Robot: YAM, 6 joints.
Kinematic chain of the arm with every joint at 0, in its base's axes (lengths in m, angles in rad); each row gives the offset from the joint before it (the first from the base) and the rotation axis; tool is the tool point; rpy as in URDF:
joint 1: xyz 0 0 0.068 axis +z
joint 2: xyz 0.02 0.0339 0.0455 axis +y
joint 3: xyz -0.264 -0.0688 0 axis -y
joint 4: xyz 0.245 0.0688 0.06 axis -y
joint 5: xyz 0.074 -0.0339 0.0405 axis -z
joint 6: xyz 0.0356 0 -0.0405 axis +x
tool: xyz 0 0 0 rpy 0 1.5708 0
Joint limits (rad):
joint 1: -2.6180..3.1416
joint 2: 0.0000..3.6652
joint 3: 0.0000..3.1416
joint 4: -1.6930..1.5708
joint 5: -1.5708..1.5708
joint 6: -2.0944..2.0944
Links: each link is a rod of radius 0.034 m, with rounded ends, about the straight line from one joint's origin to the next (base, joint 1, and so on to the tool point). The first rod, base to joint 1, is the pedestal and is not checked.
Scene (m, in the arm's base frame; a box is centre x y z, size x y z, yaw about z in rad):
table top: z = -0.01
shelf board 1: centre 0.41 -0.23 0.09 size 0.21 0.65 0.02 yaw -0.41
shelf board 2: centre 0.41 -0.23 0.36 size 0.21 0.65 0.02 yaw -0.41
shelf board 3: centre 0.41 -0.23 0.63 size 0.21 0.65 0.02 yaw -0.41
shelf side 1: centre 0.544 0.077 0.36 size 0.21 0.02 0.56 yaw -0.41
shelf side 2: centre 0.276 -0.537 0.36 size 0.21 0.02 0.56 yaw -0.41
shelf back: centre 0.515 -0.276 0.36 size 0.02 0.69 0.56 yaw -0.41
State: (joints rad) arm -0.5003 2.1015 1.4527 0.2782 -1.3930 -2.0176
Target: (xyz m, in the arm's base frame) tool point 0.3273 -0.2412 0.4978
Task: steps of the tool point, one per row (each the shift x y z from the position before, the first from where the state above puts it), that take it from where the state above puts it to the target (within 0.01 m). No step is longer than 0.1 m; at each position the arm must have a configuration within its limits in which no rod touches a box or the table.
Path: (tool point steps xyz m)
1: -0.0698 0.0247 0.0191
2: -0.0725 0.0317 0.0002
3: -0.0702 0.0360 -0.0193
4: 0.0190 -0.0357 0.0673
5: 0.0035 -0.0287 0.0725
6: -0.0107 -0.0180 0.0741
7: -0.0224 -0.0048 0.0720
8: 0.0622 -0.0331 0.0087
9: 0.0678 -0.0234 -0.0087

